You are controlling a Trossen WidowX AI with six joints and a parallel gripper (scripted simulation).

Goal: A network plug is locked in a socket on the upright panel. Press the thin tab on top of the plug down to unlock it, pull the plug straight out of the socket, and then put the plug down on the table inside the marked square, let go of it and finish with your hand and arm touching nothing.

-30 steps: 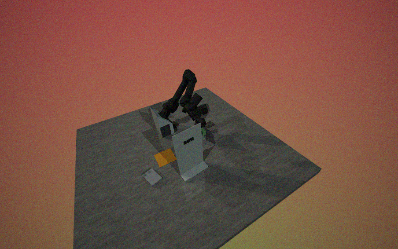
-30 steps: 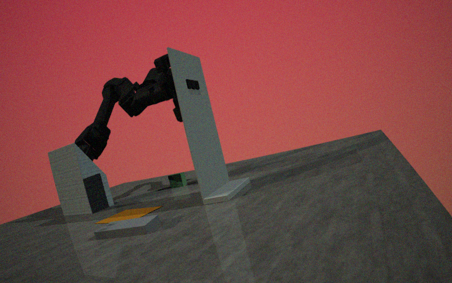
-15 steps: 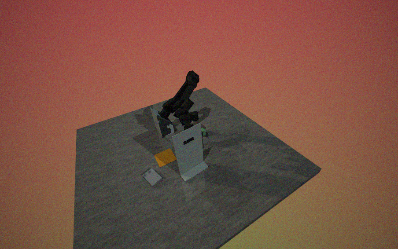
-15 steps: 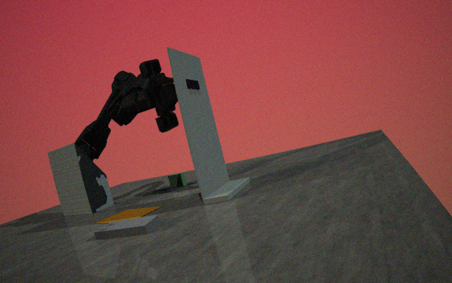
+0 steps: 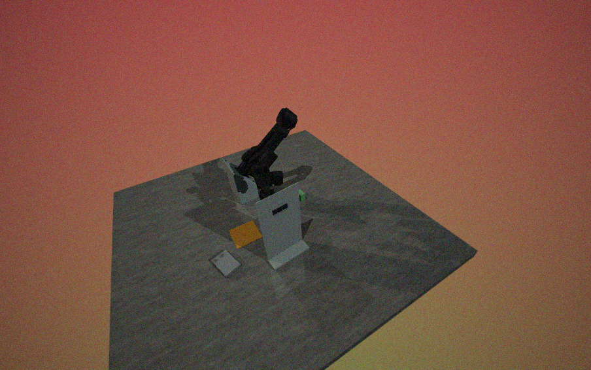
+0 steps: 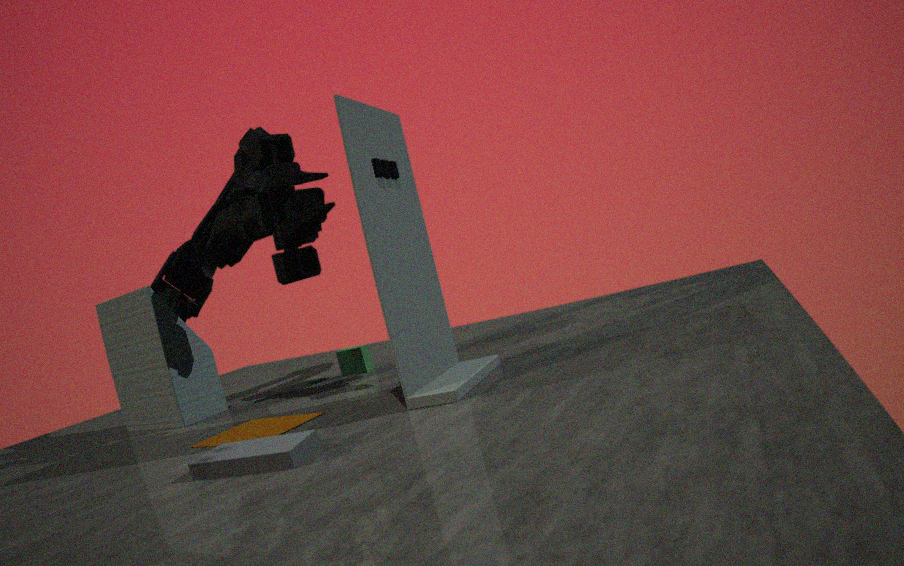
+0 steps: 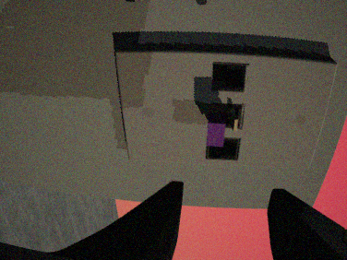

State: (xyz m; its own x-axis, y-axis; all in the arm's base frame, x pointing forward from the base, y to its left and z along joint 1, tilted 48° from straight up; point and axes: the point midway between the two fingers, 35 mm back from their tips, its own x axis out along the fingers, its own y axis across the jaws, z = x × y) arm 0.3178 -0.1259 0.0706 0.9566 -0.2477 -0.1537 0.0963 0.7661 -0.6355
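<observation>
My gripper tip is 60 mm short of the network plug. The rest, counted from my gripper tip: orange marked square 250 mm below, 120 mm behind, 90 mm to the right; then upright grey panel 100 mm below, 80 mm ahead; then flat grey slab 240 mm below, 230 mm to the right, 30 mm behind.
</observation>
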